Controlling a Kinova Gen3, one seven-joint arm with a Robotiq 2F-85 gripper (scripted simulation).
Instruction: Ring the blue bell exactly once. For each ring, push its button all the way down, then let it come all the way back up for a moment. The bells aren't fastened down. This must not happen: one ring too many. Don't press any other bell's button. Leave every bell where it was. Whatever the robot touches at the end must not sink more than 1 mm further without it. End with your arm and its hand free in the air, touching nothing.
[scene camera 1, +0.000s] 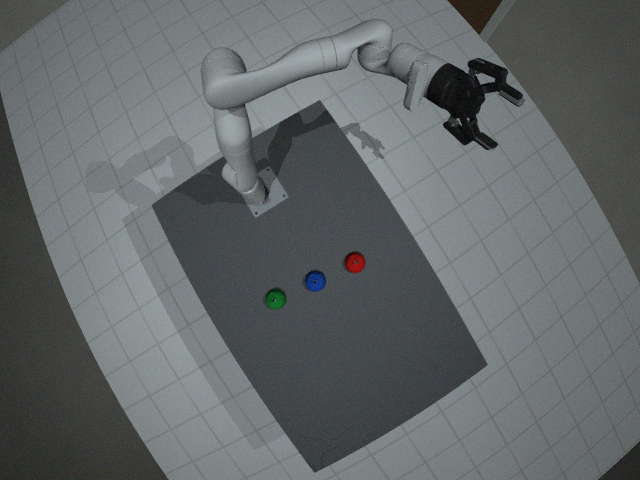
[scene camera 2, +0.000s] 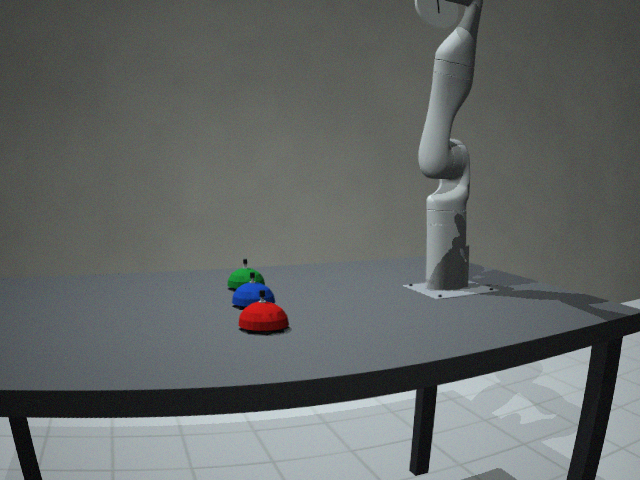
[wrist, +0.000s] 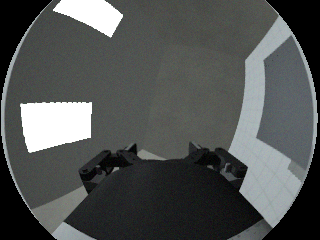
Labels:
my gripper: scene camera 1; wrist; not seen in scene camera 2 (out of frame)
same spot on my gripper: (wrist: 118, 159) = (scene camera 1: 495, 82)

